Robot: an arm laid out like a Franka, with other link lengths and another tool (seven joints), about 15 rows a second.
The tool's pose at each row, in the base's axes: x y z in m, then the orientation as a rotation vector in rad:
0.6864, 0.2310, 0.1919, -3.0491, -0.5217, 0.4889
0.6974, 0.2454, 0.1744, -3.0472, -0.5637, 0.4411
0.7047, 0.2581, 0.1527, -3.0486, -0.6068, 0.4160
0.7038, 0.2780, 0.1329, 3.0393, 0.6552, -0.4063
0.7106, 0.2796, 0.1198, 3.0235, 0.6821, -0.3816
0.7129, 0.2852, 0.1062, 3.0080, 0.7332, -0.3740
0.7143, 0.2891, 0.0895, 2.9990, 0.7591, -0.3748
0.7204, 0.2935, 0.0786, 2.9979, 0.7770, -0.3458
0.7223, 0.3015, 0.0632, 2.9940, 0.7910, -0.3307
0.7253, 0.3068, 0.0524, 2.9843, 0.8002, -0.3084
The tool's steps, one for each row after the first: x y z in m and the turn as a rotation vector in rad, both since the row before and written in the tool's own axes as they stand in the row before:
0.0198, -0.0090, 0.0127, -0.0077, 0.0297, -0.0267
0.0169, -0.0080, 0.0183, -0.0126, 0.0145, -0.0258
0.0118, -0.0176, 0.0184, -0.0165, 0.0029, -0.0296
0.0099, 0.0019, 0.0109, -0.0178, 0.0114, -0.0171
0.0076, -0.0036, 0.0123, -0.0093, 0.0029, -0.0333
0.0069, -0.0023, 0.0156, -0.0042, -0.0016, -0.0171
0.0098, -0.0006, 0.0088, -0.0059, 0.0180, -0.0110
0.0088, -0.0056, 0.0140, -0.0052, 0.0087, -0.0089
0.0074, -0.0028, 0.0095, -0.0132, 0.0109, -0.0061

